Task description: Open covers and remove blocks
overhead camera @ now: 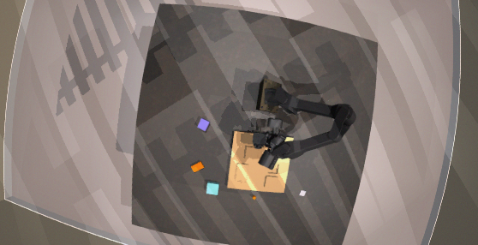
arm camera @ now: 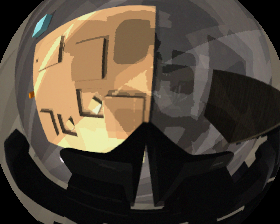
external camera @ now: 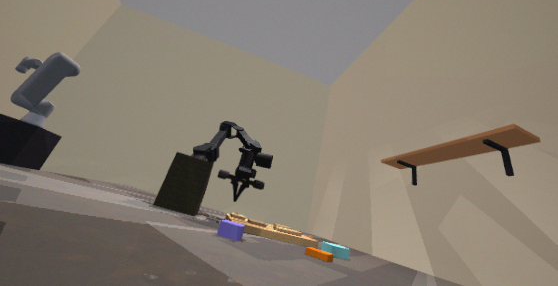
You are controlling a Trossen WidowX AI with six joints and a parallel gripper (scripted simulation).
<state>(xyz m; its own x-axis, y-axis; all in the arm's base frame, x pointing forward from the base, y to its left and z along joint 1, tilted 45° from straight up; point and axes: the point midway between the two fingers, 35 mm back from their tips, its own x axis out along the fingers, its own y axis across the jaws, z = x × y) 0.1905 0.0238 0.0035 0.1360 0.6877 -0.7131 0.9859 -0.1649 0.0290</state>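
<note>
Now: gripper tip 130 mm short of the puzzle board, 60 mm above it and 40 mm to the left of it. Round my gripper tip: purple block: 320 mm to the right, 60 mm below, 50 mm behind; small grey piece: 320 mm ahead, 210 mm to the left, 80 mm below; tiny orange piece: 330 mm ahead, 70 mm below, 60 mm to the right.
</note>
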